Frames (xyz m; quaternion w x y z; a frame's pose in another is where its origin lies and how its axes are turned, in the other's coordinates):
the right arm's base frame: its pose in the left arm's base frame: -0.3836 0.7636 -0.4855 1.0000 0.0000 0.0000 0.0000
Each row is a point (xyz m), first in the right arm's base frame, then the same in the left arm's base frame.
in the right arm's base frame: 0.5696 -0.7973 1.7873
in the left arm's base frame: 0.1860 -0.0337 1.3018
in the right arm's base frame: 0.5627 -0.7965 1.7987
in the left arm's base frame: 0.1791 -0.0329 1.3132
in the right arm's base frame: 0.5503 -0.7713 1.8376
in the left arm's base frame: 0.1667 -0.0077 1.3521
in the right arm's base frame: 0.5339 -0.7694 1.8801
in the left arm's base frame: 0.1503 -0.0058 1.3946
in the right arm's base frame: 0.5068 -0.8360 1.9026
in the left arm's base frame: 0.1232 -0.0724 1.4171
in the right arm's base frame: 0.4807 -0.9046 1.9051
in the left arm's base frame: 0.0971 -0.1410 1.4196
